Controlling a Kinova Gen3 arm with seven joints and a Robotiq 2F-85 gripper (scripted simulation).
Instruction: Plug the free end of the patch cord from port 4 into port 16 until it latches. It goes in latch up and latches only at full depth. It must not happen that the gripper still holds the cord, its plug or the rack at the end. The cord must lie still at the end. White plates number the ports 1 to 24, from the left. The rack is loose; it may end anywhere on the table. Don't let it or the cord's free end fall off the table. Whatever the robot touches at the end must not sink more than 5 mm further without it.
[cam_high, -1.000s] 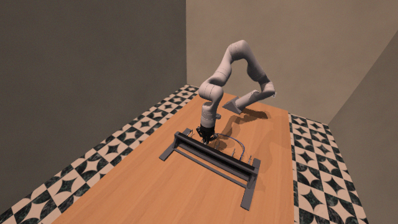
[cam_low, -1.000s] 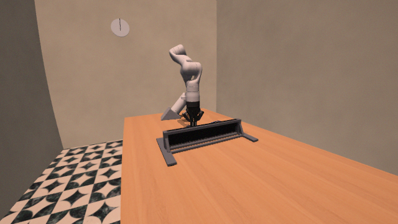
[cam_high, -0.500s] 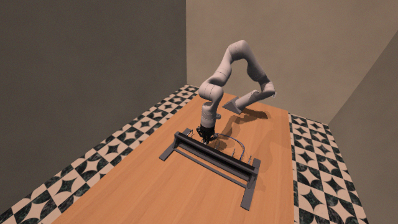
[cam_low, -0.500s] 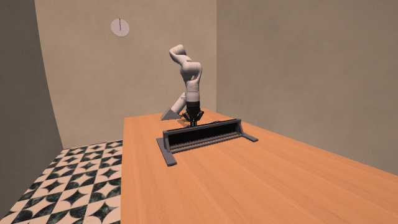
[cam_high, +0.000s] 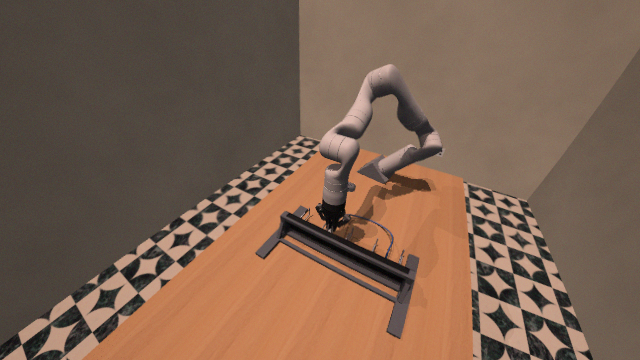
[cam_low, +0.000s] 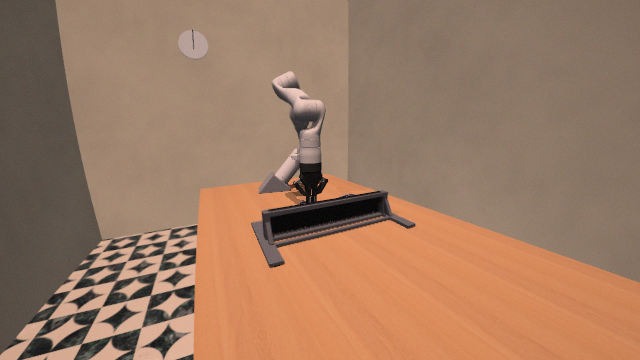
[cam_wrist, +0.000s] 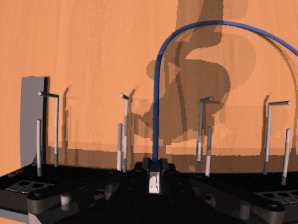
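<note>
Right now the patch cord plug is 1 cm below my hand and 1 cm ahead of it.
</note>
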